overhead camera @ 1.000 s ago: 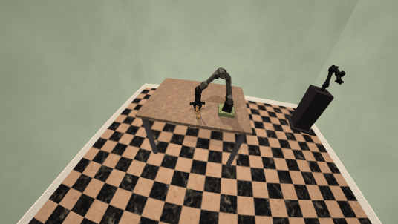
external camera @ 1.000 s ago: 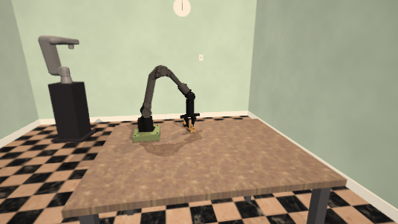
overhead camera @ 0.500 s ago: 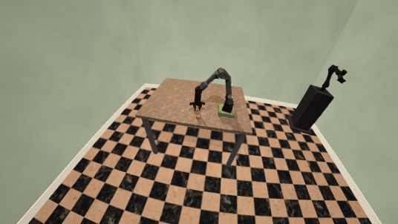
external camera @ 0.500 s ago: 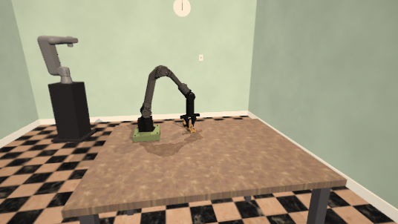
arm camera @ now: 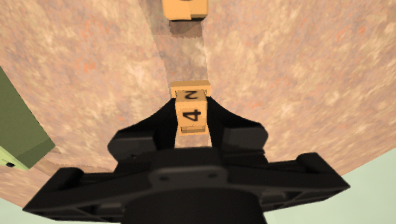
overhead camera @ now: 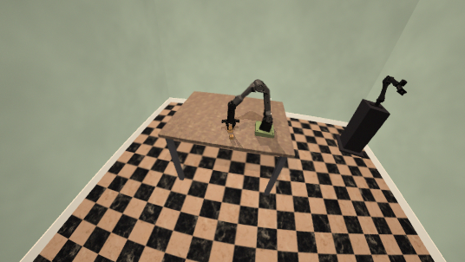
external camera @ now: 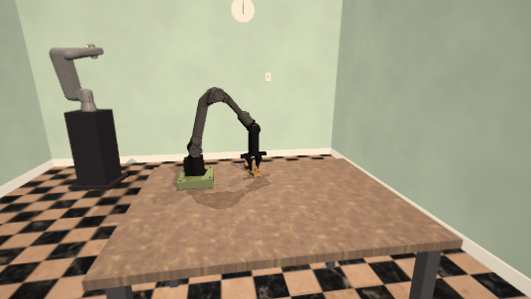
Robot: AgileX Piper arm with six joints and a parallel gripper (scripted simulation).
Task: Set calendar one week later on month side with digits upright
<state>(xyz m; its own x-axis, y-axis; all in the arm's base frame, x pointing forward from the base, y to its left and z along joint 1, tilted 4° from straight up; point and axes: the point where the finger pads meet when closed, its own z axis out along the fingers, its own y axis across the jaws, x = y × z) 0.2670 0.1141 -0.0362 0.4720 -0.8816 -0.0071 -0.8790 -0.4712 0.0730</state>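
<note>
My gripper is now 1 cm short of the orange tray, 2 cm to the left of it and 2 cm above it.
</note>
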